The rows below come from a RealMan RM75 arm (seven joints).
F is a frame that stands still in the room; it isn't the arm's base.
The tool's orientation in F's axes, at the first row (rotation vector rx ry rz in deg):
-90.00, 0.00, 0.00
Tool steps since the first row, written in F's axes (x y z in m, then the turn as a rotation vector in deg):
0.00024, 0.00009, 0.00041, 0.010, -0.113, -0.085
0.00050, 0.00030, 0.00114, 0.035, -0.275, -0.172
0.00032, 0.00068, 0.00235, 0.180, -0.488, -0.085
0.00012, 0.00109, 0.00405, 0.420, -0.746, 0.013
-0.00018, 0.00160, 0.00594, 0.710, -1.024, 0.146
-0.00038, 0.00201, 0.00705, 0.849, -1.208, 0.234
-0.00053, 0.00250, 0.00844, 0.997, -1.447, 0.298
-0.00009, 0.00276, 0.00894, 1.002, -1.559, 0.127
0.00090, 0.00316, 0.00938, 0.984, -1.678, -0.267
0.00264, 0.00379, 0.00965, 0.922, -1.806, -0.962
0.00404, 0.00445, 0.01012, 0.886, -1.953, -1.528
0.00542, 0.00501, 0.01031, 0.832, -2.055, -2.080
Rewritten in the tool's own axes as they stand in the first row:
0.00024, -0.00041, 0.00009, 0.010, 0.085, -0.113
0.00050, -0.00114, 0.00030, 0.035, 0.172, -0.275
0.00032, -0.00235, 0.00068, 0.180, 0.085, -0.488
0.00012, -0.00405, 0.00109, 0.420, -0.013, -0.746
-0.00018, -0.00594, 0.00160, 0.710, -0.146, -1.024
-0.00038, -0.00705, 0.00201, 0.849, -0.234, -1.208
-0.00053, -0.00844, 0.00250, 0.997, -0.298, -1.447
-0.00009, -0.00894, 0.00276, 1.002, -0.127, -1.559
0.00090, -0.00938, 0.00316, 0.984, 0.267, -1.678
0.00264, -0.00965, 0.00379, 0.922, 0.962, -1.806
0.00404, -0.01012, 0.00445, 0.886, 1.528, -1.953
0.00542, -0.01031, 0.00501, 0.832, 2.080, -2.055

